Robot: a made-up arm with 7 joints. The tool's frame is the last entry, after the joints. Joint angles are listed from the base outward. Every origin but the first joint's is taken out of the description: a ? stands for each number. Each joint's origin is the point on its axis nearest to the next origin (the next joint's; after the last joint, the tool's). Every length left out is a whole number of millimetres.
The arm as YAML. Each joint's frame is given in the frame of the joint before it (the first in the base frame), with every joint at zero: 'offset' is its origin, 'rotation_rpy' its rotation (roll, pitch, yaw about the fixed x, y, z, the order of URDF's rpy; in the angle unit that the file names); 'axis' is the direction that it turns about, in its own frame. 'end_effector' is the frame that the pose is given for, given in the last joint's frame.
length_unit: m
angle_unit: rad
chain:
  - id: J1
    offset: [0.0, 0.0, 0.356]
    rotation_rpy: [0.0, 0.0, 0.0]
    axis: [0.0, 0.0, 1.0]
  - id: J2
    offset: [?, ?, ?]
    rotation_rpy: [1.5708, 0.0, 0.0]
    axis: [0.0, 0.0, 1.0]
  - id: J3
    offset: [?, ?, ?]
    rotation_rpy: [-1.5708, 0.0, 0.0]
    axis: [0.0, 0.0, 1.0]
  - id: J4
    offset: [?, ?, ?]
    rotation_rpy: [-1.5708, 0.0, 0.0]
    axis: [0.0, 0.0, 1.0]
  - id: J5
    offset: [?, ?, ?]
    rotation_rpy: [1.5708, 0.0, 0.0]
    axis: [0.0, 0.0, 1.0]
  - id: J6
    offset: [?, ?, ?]
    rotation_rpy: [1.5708, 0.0, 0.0]
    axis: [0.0, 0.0, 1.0]
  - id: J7
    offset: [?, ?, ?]
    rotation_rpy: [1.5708, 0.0, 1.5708]
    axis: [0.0, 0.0, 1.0]
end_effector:
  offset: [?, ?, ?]
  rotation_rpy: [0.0, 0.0, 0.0]
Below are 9 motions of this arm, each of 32 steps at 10 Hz.
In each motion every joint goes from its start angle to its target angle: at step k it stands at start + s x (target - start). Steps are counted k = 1, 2, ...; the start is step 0. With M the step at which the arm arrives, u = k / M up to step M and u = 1 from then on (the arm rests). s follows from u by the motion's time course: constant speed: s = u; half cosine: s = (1 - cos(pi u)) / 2; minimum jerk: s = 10 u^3 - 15 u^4 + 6 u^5.
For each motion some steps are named. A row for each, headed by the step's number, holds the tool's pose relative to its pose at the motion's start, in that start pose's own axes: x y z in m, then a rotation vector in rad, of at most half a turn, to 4 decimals.
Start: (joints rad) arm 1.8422 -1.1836 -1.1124 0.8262 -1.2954 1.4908 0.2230
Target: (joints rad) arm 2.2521 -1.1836 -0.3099 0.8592 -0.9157 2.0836 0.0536
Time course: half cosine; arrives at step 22
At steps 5, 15, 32:
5: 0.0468 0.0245 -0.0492 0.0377 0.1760 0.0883
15: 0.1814 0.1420 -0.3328 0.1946 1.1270 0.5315
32: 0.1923 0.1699 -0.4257 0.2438 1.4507 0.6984

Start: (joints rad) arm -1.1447 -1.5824 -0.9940 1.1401 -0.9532 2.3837 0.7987
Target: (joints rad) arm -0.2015 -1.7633 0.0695 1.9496 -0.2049 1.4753 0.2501
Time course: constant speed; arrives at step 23
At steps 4, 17, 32:
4: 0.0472 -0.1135 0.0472 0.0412 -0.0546 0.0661
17: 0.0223 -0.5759 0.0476 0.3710 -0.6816 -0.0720
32: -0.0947 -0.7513 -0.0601 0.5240 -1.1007 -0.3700

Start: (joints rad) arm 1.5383 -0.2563 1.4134 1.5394 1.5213 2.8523 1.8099
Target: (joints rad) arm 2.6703 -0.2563 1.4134 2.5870 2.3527 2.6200 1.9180
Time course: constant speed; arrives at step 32
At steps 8, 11, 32:
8: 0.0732 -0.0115 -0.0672 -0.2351 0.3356 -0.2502
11: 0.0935 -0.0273 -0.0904 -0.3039 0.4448 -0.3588
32: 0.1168 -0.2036 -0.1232 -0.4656 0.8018 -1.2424

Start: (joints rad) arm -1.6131 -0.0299 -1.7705 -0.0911 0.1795 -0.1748 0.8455
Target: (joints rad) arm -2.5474 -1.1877 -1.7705 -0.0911 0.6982 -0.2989 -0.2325
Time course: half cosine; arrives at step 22
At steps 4, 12, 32:
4: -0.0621 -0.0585 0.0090 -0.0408 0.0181 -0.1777
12: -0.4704 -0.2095 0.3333 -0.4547 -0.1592 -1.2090
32: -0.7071 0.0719 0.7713 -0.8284 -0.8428 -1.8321

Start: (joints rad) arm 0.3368 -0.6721 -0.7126 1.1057 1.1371 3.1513 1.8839
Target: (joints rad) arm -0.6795 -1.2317 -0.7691 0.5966 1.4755 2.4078 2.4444
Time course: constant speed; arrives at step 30
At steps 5, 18, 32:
5: 0.0830 0.0181 0.0382 -0.0198 0.0238 -0.0114
18: 0.3282 -0.0164 0.1506 -0.0475 0.1623 -0.0177
32: 0.5556 -0.1689 0.2410 -0.0025 0.3739 0.0267

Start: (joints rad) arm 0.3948 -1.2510 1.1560 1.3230 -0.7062 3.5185 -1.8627
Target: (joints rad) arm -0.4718 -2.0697 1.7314 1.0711 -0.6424 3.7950 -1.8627
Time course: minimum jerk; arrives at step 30
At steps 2, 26, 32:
2: -0.0016 0.0006 -0.0006 -0.0013 -0.0031 -0.0022
26: -0.3394 0.3784 -0.3271 -0.8920 -1.0540 -0.9585
32: -0.3404 0.3863 -0.3350 -0.9161 -1.0727 -0.9790

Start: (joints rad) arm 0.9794 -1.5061 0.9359 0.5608 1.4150 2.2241 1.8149
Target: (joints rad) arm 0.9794 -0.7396 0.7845 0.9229 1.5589 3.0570 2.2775
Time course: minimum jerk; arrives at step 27
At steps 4, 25, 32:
4: -0.0060 0.0076 -0.0102 0.0083 -0.0106 0.0081
25: -0.1268 0.1714 -0.4643 0.2733 -0.5866 0.4289
32: -0.1268 0.1715 -0.4660 0.2740 -0.5893 0.4310

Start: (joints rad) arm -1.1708 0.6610 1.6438 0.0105 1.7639 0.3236 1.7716
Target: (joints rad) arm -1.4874 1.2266 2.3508 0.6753 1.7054 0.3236 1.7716
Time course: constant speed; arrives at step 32
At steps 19, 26, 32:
19: 0.4224 0.2158 0.2052 -0.2177 0.0742 0.6935
26: 0.5577 0.3639 0.2407 -0.2938 0.1253 0.9741
32: 0.6480 0.5127 0.2511 -0.3577 0.1738 1.2225

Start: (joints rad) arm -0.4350 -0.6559 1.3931 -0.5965 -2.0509 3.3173 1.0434
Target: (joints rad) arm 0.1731 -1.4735 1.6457 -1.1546 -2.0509 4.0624 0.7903
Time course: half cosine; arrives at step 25
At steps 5, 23, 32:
5: -0.0309 -0.0362 -0.0510 -0.0265 0.0108 0.0137
23: -0.0984 -0.5371 -0.3189 -0.0492 0.0141 0.2615
32: -0.0954 -0.5455 -0.3207 -0.0453 0.0147 0.2683

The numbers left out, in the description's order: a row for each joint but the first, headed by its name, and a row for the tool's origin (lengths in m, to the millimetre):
J2: 0.0 -0.075 0.0
J3: 0.0 0.503 0.0
J4: 0.022 0.057 0.0
J5: -0.019 -0.345 0.0
J6: 0.0 -0.116 0.0
J7: 0.019 0.138 0.0
tool: 0.0 0.0 0.0

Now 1 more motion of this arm.
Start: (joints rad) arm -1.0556 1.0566 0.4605 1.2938 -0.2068 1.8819 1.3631
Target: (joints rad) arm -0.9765 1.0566 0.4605 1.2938 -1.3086 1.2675 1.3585
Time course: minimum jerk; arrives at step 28
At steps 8, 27, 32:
8: -0.0145 -0.0180 0.0147 -0.0734 -0.0573 -0.1443
27: -0.1309 -0.0431 0.0700 -0.5094 -0.1063 -1.0488
32: -0.1309 -0.0431 0.0700 -0.5097 -0.1062 -1.0493

